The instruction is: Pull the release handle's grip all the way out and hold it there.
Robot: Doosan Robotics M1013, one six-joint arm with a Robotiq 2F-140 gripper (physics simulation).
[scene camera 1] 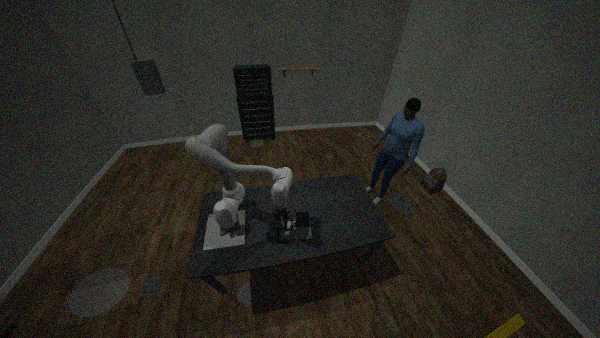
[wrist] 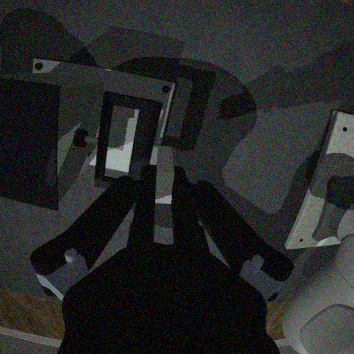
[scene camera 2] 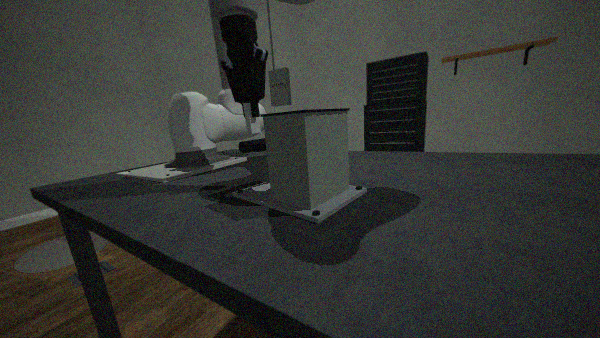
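The release handle's housing is a pale box with a dark top (scene camera 1: 303, 218) (scene camera 2: 327, 160) (wrist: 30, 142), standing on a bolted plate (scene camera 2: 336, 202). Its black grip (scene camera 2: 252, 145) (wrist: 145, 132) is a rectangular loop, joined to the housing by a short rod (wrist: 91, 140) and standing out on the side towards the arm's base. My gripper (scene camera 2: 251, 116) (wrist: 163, 158) points down and is shut with nothing between its fingers. In the wrist view the fingertips appear beside the loop's outer bar; in scene camera 2 they are above the grip. Contact with the grip cannot be told.
The dark table (scene camera 1: 345, 210) (scene camera 2: 450, 225) carries the arm's pale base plate (scene camera 1: 212, 240) (scene camera 2: 150, 172) (wrist: 305, 220). A person in blue (scene camera 1: 402, 135) stands behind the table's right end. A dark cabinet (scene camera 1: 255, 102) (scene camera 2: 395, 105) stands at the back wall.
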